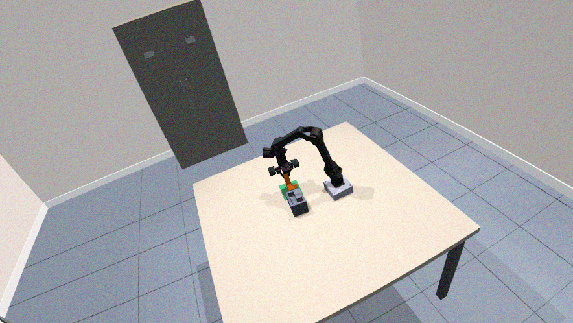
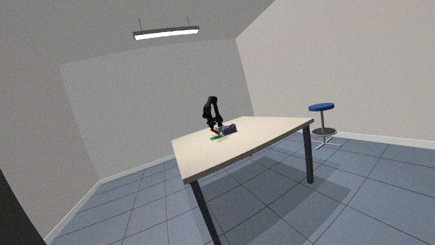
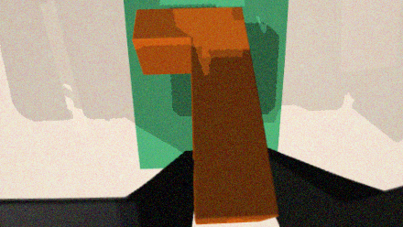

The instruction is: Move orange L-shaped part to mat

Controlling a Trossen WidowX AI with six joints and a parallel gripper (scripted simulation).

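My gripper tip is now 20 mm to the right of the green mat and 100 mm above it. The rest, counted from my gripper tip: orange L-shaped part: 10 mm behind, 30 mm to the left, 30 mm below.
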